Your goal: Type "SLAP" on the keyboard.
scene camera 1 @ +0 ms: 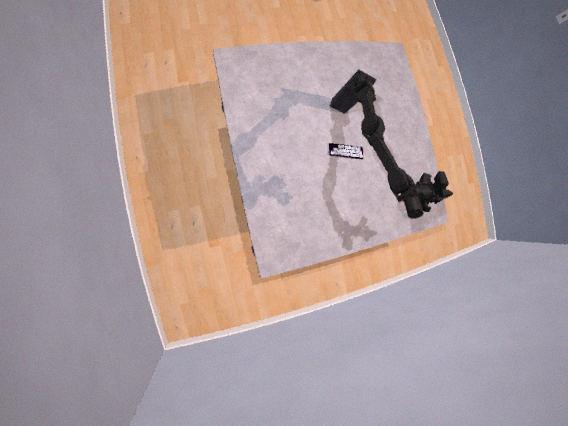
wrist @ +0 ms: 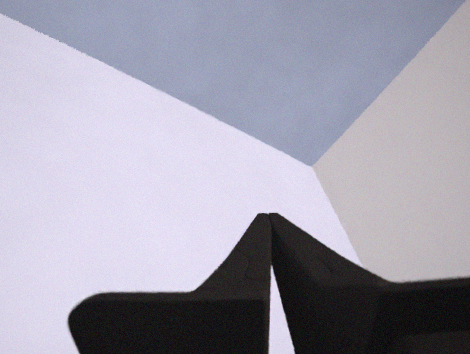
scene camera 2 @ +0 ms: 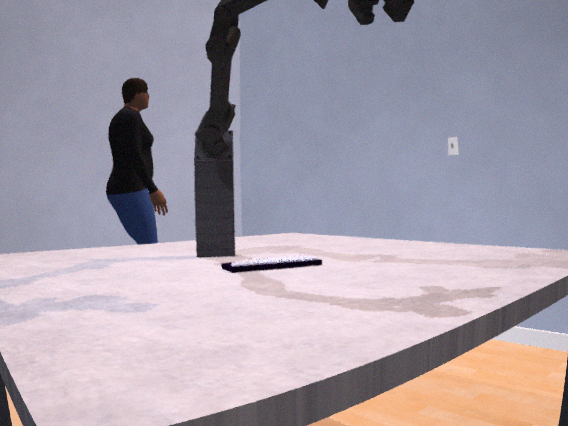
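Where they show: gripper, between the fingertips: (scene camera 1: 452,193) (wrist: 267,222); arm's base, origin of its link: (scene camera 1: 361,82) (scene camera 2: 212,144).
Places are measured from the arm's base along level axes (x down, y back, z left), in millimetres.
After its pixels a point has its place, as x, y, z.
A small dark keyboard with white keys (scene camera 1: 346,151) {282, -263, -94} (scene camera 2: 272,263) {283, -281, -114} lies flat on the grey table (scene camera 1: 290,200) {296, -367, -514} (scene camera 2: 175,350) {296, -548, -633}, near the base of the arm. My gripper (wrist: 267,222) {-296, -603, -63} is shut, its two black fingertips touching with nothing between them. It is high above the table and well away from the keyboard, over the right edge of the table in scene camera 1. In scene camera 2 the end of the arm is cut off by the top of the view. The keyboard does not show in the wrist view, where walls show beyond the fingers.
The arm's dark base block (scene camera 1: 346,95) {120, -2, -30} (scene camera 2: 215,207) {166, -21, -13} stands on the table beside the keyboard. A person (scene camera 2: 131,150) in a black top and blue trousers stands behind the table. Shadows of the arm fall across the table. A wall plate (scene camera 2: 453,146) is on the wall.
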